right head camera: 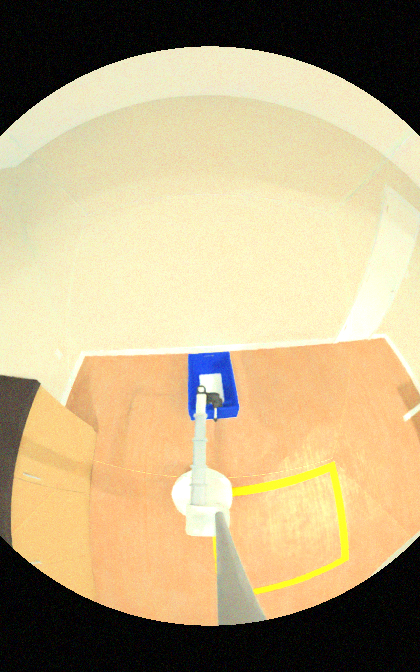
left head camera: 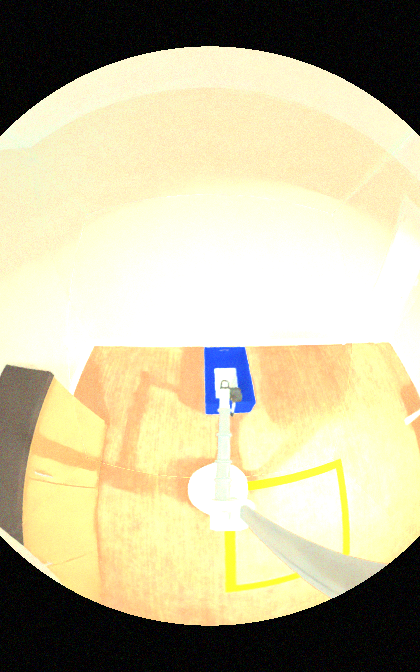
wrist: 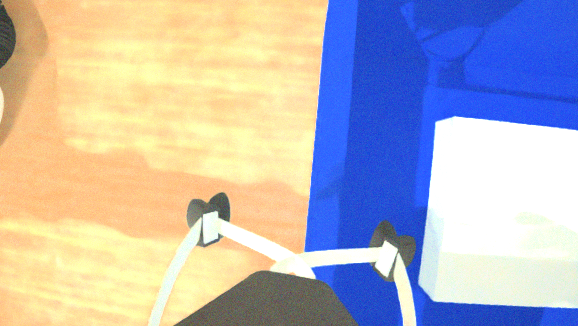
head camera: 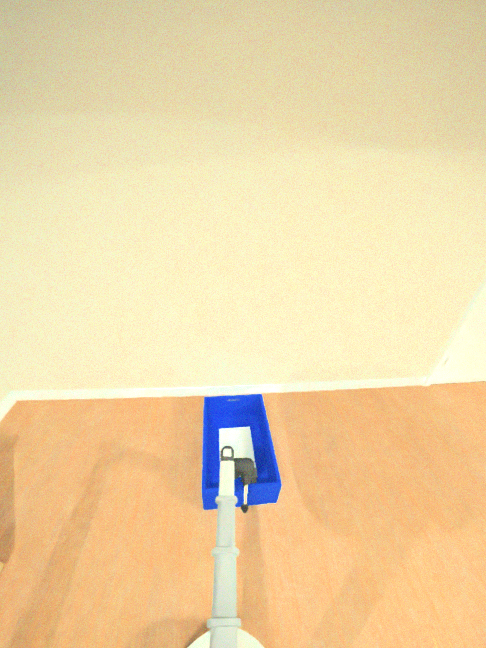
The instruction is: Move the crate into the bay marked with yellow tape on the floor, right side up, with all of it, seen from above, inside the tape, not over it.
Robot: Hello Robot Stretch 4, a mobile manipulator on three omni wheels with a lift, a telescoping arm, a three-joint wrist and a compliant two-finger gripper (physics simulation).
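Places are measured from the robot's base along level axes (x right, y ahead, z up), in metres.
Pixels of known places: gripper, between the fingertips: [wrist: 300, 225].
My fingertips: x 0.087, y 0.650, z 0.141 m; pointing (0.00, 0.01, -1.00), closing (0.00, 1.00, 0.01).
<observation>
Behind a point stands the place of what it marks.
The blue crate [head camera: 265, 495] {z 0.089, x 0.203, y 0.668 m} [left head camera: 245, 406] [right head camera: 229, 413] {z 0.074, x 0.211, y 0.668 m} [wrist: 331, 100] {z 0.192, x -0.005, y 0.656 m} stands upright on the floor, its far end at or close to the wall's foot. A white box [head camera: 235, 438] {z 0.043, x 0.049, y 1.025 m} [left head camera: 225, 375] [right head camera: 211, 383] {z 0.043, x 0.060, y 0.991 m} [wrist: 505, 185] {z 0.043, x 0.026, y 0.873 m} lies inside it. My gripper [wrist: 300, 225] {z 0.141, x 0.087, y 0.650 m} is open at the crate's near end. In the wrist view one fingertip appears over the floor outside the near wall and the other over the crate's inside; their height against the rim is unclear. The yellow tape bay [left head camera: 345, 520] [right head camera: 340, 520] {z -0.027, x 1.131, y -0.506 m} is beside and behind my base, which hides its near left corner.
My white round base [left head camera: 200, 487] [right head camera: 185, 495] {z 0.187, x -0.106, y -0.012 m} stands between the crate and the cabinet side of the bay. A wooden cabinet [left head camera: 65, 505] [right head camera: 55, 515] {z 0.455, x -0.902, y -0.399 m} with a dark top is at the left. The far wall [head camera: 235, 261] {z 1.065, x 0.022, y 1.471 m} rises behind the crate. A white door [right head camera: 380, 270] {z 1.121, x 2.022, y 1.574 m} is at the right.
</observation>
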